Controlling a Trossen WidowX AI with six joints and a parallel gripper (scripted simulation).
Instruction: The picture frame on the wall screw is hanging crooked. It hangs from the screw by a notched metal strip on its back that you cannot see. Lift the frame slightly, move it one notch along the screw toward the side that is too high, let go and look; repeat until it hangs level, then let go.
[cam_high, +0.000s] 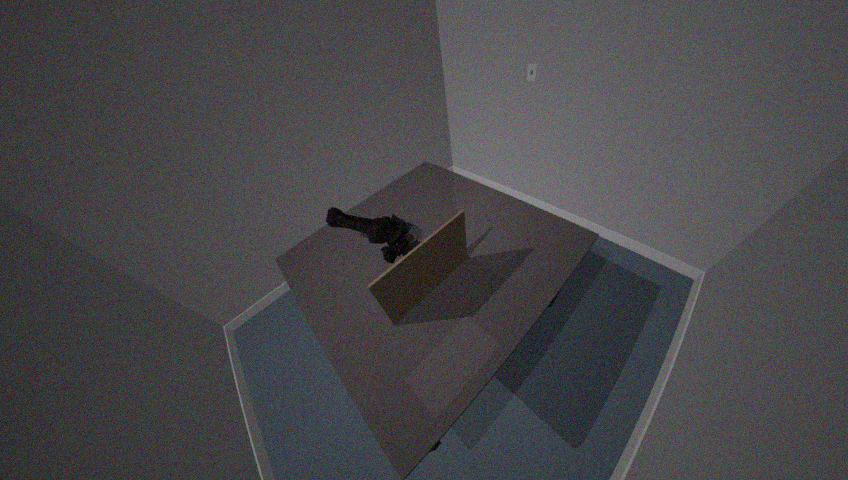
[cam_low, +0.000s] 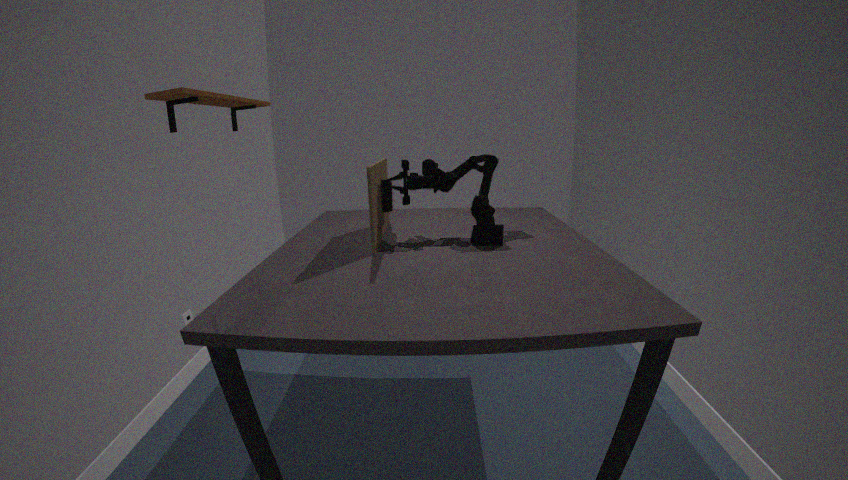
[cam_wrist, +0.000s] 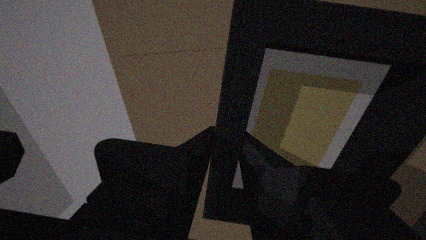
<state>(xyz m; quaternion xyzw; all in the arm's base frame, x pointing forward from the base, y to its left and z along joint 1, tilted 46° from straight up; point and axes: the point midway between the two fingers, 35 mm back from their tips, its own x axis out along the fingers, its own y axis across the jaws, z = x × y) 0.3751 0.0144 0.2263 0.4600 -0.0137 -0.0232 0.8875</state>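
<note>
My gripper tip is now 10 mm to the right of the picture frame and 50 mm above it. Round my gripper tip: tan wall board: 20 mm ahead, 10 mm to the left, 70 mm below.
</note>
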